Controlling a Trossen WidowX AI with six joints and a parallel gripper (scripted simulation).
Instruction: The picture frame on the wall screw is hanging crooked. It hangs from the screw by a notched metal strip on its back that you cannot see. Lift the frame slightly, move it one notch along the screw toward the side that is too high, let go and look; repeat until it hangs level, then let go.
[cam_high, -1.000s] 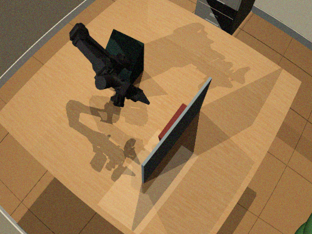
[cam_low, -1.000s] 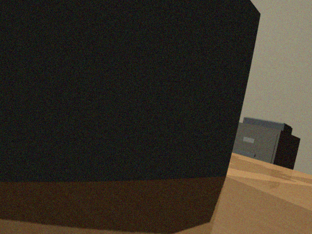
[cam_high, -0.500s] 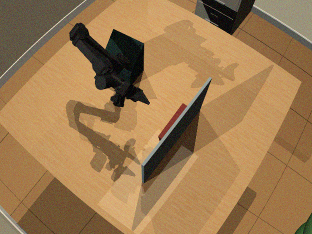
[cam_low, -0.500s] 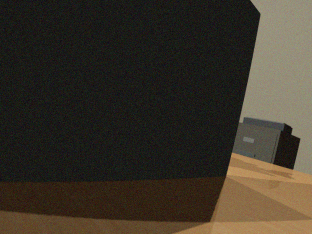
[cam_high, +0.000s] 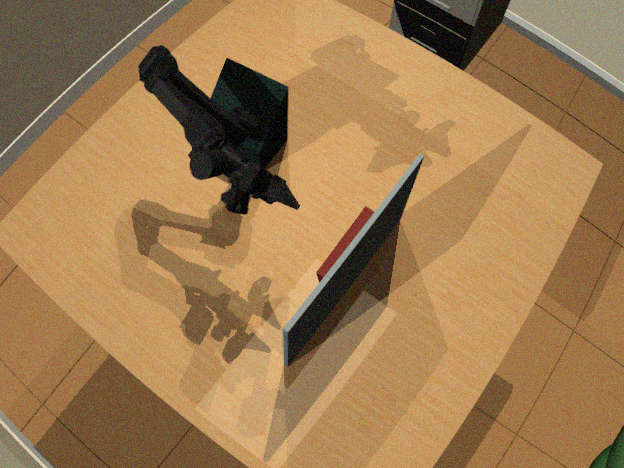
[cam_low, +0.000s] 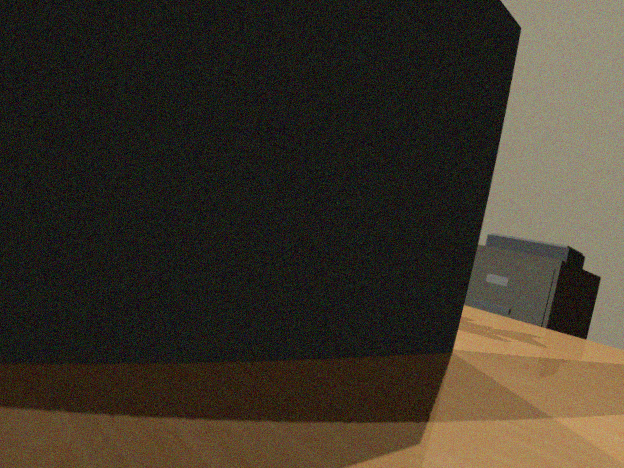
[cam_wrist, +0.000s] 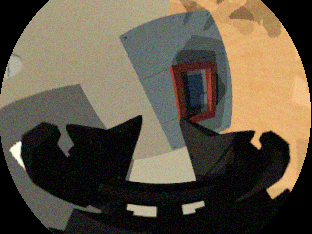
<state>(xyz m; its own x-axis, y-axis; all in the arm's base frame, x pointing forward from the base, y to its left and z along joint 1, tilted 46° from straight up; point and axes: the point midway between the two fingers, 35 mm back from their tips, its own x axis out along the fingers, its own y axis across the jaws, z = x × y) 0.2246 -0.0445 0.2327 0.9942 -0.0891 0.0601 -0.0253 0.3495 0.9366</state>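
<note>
My gripper tip is 130 mm short of the red picture frame, 10 mm to the right of it and 110 mm above it. Round my gripper tip: grey wall panel 140 mm ahead, 120 mm below.
</note>
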